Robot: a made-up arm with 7 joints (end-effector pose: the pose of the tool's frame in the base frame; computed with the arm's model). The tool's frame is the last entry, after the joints.
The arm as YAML. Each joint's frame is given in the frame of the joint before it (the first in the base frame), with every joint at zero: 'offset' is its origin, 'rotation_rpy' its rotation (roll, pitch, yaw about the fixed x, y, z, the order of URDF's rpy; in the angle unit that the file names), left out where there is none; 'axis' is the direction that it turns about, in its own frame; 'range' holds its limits. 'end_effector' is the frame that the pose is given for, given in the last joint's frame.
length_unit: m
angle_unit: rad
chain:
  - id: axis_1
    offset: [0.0, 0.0, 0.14]
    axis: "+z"
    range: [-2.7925, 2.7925]
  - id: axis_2
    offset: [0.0, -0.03, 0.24]
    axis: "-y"
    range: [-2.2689, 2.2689]
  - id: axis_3
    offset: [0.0, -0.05, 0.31]
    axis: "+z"
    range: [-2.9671, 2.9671]
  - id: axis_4
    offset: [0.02, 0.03, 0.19]
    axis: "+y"
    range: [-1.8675, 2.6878]
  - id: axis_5
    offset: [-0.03, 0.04, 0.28]
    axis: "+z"
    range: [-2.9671, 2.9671]
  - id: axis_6
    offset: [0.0, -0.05, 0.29]
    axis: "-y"
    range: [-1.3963, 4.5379]
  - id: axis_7
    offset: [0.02, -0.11, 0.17]
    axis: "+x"
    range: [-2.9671, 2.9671]
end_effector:
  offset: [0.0, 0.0, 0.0]
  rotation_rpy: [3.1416, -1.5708, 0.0]
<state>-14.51 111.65 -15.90 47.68 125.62 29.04 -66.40</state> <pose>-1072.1 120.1 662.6 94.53 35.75 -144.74</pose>
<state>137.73 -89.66 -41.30 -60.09 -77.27 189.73 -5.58</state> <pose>-542.6 202.4 679.9 145.91 36.60 20.18</pose>
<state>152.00 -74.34 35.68 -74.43 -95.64 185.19 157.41</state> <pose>-151.9 362.4 870.0 34.18 -53.95 26.16</pose>
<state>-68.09 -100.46 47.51 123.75 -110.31 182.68 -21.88</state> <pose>461.2 -224.7 103.5 -4.28 -27.97 -136.32</pose>
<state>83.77 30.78 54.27 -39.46 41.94 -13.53 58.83</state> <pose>286.4 -789.1 1259.3 -7.94 -79.47 16.04</pose>
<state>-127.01 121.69 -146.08 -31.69 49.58 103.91 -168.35</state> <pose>706.5 582.4 0.1 91.38 1.02 112.31</pose>
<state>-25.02 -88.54 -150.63 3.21 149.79 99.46 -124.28</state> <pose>816.7 -722.0 564.1 73.40 33.92 54.08</pose>
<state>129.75 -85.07 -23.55 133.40 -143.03 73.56 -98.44</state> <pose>-66.7 88.1 -172.5 172.78 -40.61 9.77</pose>
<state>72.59 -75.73 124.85 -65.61 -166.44 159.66 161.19</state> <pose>686.2 476.4 543.8 -61.45 20.40 -11.58</pose>
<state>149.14 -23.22 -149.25 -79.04 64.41 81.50 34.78</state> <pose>-728.7 37.6 820.5 97.40 -19.65 -101.12</pose>
